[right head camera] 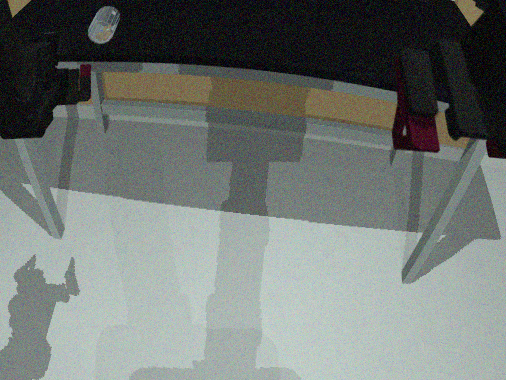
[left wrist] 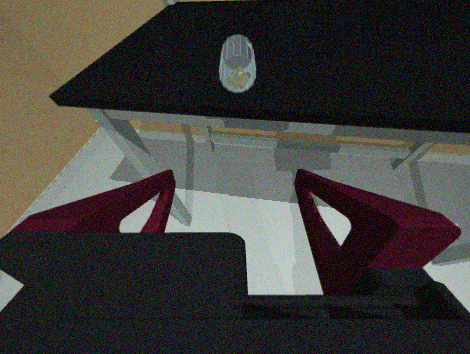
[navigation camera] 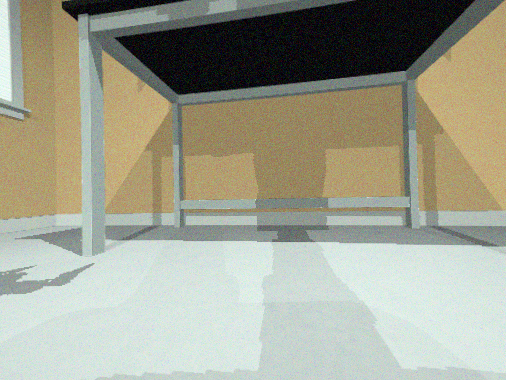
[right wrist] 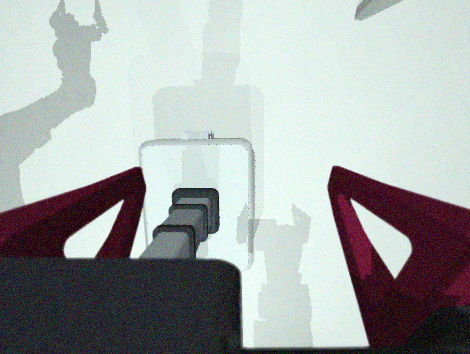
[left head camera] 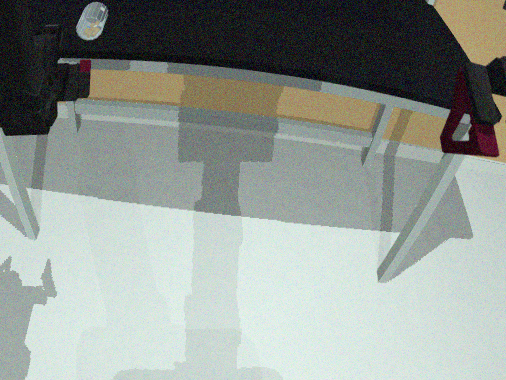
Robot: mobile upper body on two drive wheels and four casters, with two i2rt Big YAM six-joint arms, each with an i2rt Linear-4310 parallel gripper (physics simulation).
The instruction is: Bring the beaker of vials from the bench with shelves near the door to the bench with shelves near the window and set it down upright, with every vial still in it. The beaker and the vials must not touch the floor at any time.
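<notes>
The clear beaker (left head camera: 92, 21) (right head camera: 104, 25) (left wrist: 237, 63) stands upright on the black bench top (left head camera: 260, 35) (right head camera: 260, 30) (left wrist: 350, 65), near its front edge. Small orange-brown pieces, the vials, show low inside it; their number cannot be told. My left gripper (left wrist: 234, 176) is open and empty, in front of the bench edge and apart from the beaker. In both head views it is at the left, partly hidden by its own arm. My right gripper (right wrist: 236, 176) is open and empty over the floor, at the right of both head views. No shelves show.
Grey bench legs (left head camera: 420, 220) (right head camera: 442, 215) (navigation camera: 92, 140) reach the floor at the sides, with a low rear bar (navigation camera: 220, 204) between the back legs. A window (navigation camera: 5, 55) is at the left of the navigation view. Tan walls stand behind. My white base (right wrist: 227, 165) shows below the right wrist.
</notes>
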